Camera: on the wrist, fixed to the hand. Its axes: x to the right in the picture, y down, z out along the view.
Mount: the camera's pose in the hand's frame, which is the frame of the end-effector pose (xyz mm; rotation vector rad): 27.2 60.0 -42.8 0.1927 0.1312 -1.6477
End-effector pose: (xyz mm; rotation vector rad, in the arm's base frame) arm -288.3 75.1 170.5 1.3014 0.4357 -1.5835
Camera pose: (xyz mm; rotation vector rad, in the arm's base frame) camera -212.9 69.5 149.3 -0.8706 -1.3651 2.2106
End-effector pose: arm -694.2 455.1 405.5 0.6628 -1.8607 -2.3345
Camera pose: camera -714.4 391.8 447.5 -1.5362 0.7543 1.1530
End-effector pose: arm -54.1 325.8 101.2 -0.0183 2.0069 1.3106
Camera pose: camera -121.0 330.2 142.2 -1.3462 1.3709 0.0222
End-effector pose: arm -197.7 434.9 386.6 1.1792 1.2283 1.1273
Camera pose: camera -238.8 467.7 444.9 -0.0611 1.7824 -0.1853
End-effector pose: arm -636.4 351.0 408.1 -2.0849 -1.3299 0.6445
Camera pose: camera -559.1 346.7 394.8 -0.3694 -2.1340 -0.1269
